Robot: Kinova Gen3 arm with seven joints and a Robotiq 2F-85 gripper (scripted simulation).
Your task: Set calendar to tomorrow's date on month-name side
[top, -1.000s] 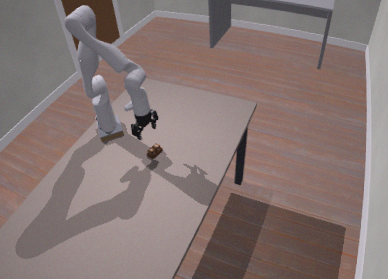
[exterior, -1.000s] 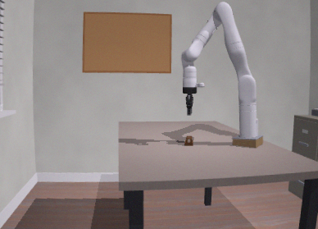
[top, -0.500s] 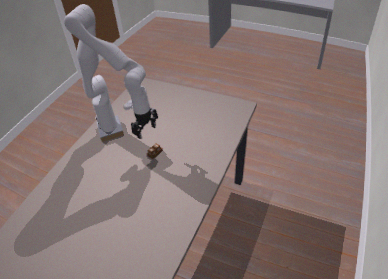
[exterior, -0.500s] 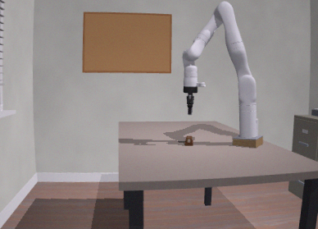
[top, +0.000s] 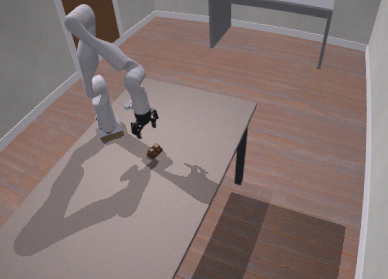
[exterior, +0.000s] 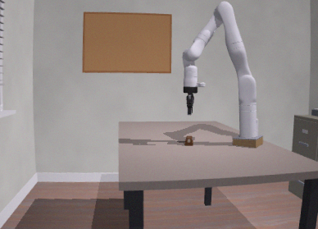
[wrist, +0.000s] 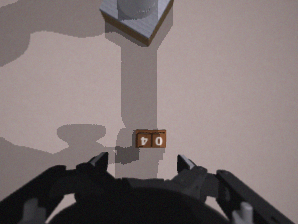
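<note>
The digit cube lies 140 mm below my hand. From my hand the other things lie so: brown number cube 20 mm ahead, 30 mm to the left, 140 mm below; brown calendar tray 10 mm ahead, 20 mm to the left, 160 mm below.
</note>
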